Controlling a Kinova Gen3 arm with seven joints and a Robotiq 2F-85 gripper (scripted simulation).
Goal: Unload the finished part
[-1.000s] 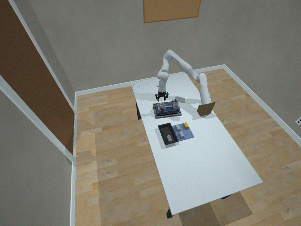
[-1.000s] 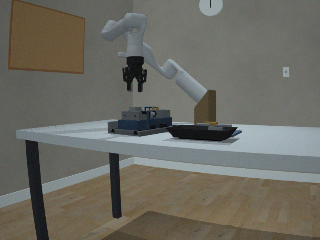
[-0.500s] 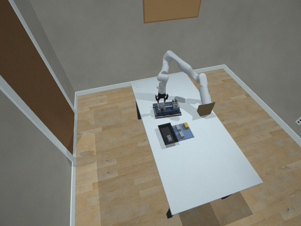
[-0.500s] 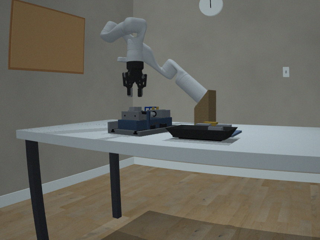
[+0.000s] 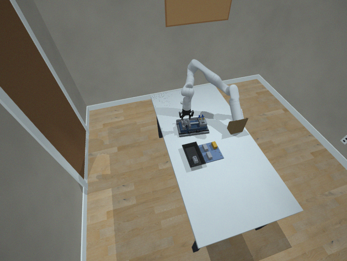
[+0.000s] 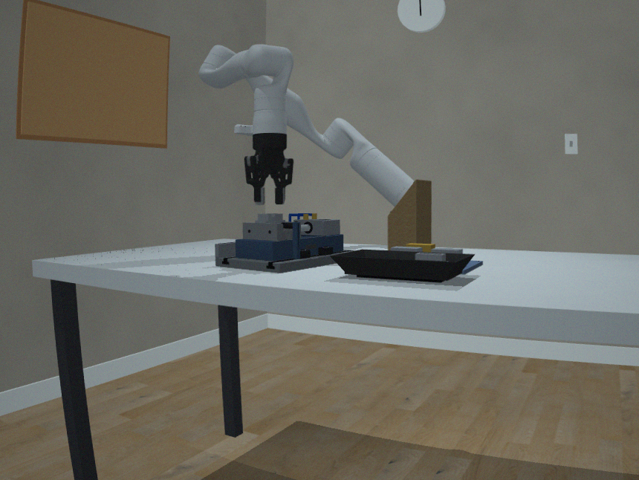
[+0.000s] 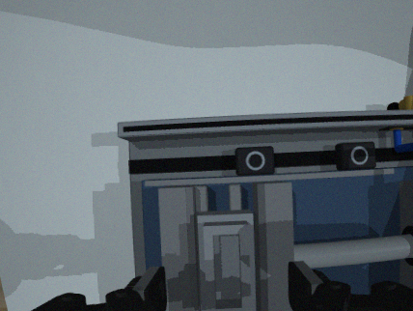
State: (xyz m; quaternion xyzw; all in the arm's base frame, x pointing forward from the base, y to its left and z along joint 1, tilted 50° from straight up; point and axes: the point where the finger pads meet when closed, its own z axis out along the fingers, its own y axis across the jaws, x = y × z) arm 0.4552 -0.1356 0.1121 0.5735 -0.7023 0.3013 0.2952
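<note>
Now: the vise 70 mm behind my hand, 20 mm to the left of it and 110 mm below it. Also, from my hand: yellow block (170 mm behind, 290 mm to the left, 120 mm below); blue plate (120 mm behind, 330 mm to the left, 140 mm below).
</note>
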